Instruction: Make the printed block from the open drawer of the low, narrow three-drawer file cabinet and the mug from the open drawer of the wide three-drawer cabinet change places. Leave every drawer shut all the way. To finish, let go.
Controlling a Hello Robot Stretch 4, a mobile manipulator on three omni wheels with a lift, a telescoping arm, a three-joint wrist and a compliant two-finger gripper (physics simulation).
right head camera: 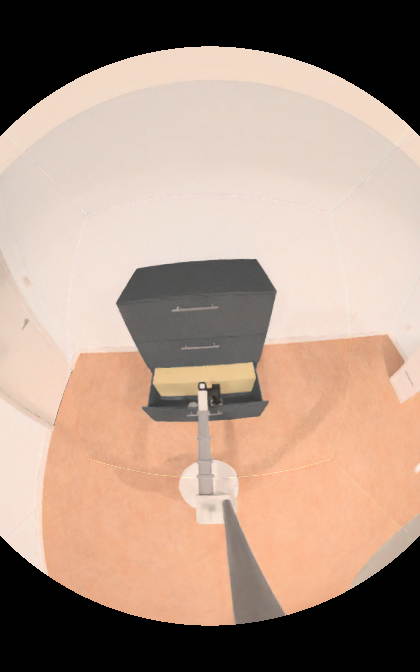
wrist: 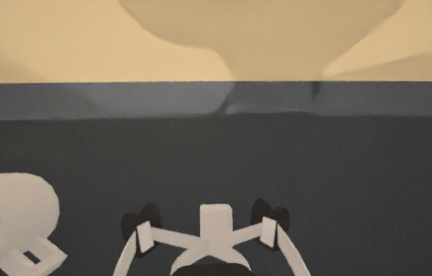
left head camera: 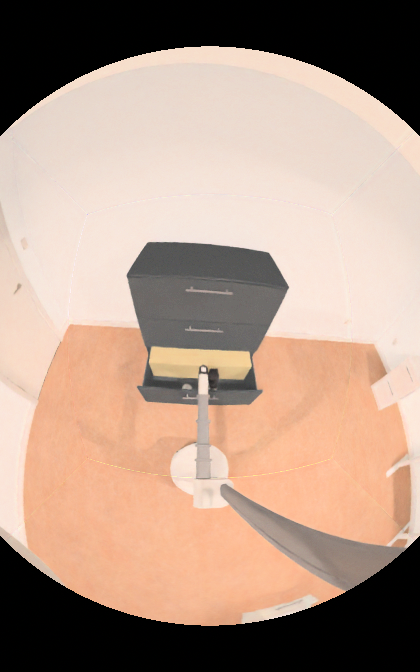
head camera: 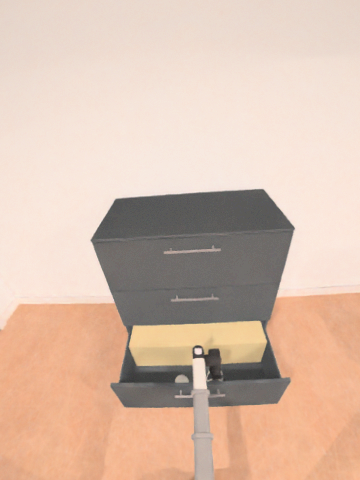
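Observation:
The bottom drawer (head camera: 147, 395) (left head camera: 162, 395) (right head camera: 160, 414) of the wide dark cabinet (head camera: 190, 215) (left head camera: 207, 257) (right head camera: 197, 275) stands open; its upper two are shut. The white mug (head camera: 181, 379) (left head camera: 186, 387) (right head camera: 193, 404) (wrist: 25, 207) is in the drawer, left of my gripper, its handle towards the lower right in the wrist view. My gripper (head camera: 215, 377) (wrist: 206, 217) is open, low inside the drawer. The pale printed block (wrist: 216, 217) lies between the spread fingers, with a gap on both sides. Its lower end is hidden by the gripper. The head views do not show it clearly.
A long yellow box (head camera: 160, 345) (left head camera: 175, 362) (right head camera: 175, 382) (wrist: 65, 40) fills the back of the open drawer. My arm (head camera: 201, 420) (left head camera: 202, 425) (right head camera: 204, 440) reaches over the drawer front. A pale unit with dark lines (left head camera: 392, 387) (right head camera: 407, 382) stands at the right edge.

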